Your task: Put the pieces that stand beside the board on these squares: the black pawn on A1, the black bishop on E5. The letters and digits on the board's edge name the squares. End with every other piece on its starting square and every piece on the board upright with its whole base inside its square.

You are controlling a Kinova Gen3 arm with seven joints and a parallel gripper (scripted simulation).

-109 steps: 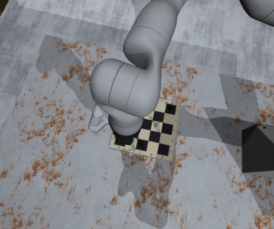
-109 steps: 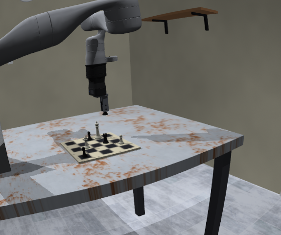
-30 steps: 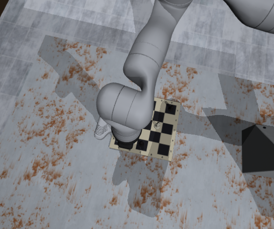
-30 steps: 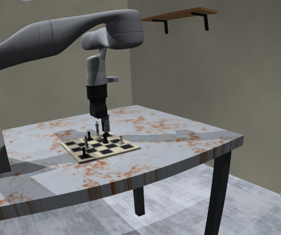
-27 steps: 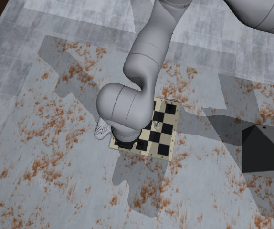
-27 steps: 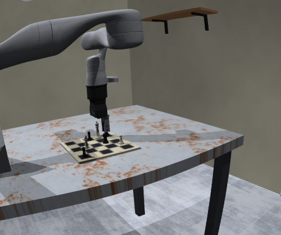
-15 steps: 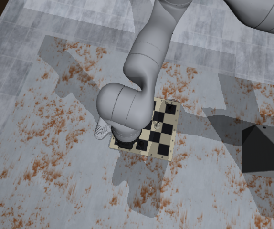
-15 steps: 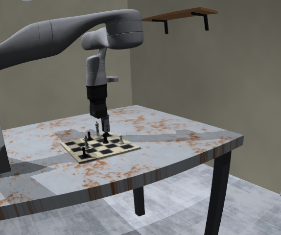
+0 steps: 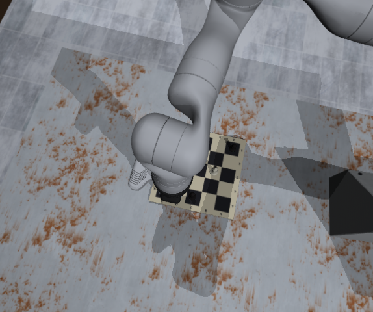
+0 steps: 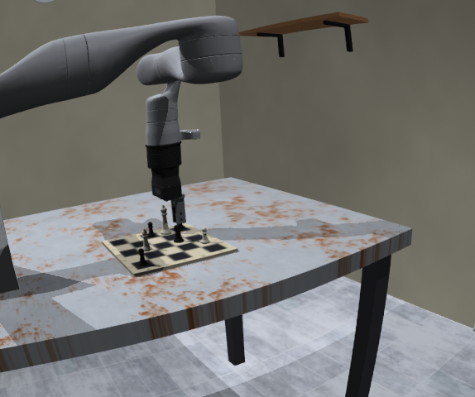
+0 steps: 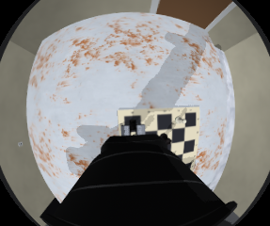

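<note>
Right now the black bishop is 1 cm below my hand. From my hand the other things lie so: white pawn 11 cm to the right, 2 cm below, 1 cm ahead; chessboard 8 cm to the right, 7 cm behind, 4 cm below; white bishop 11 cm behind, 9 cm to the right, 1 cm below.
</note>
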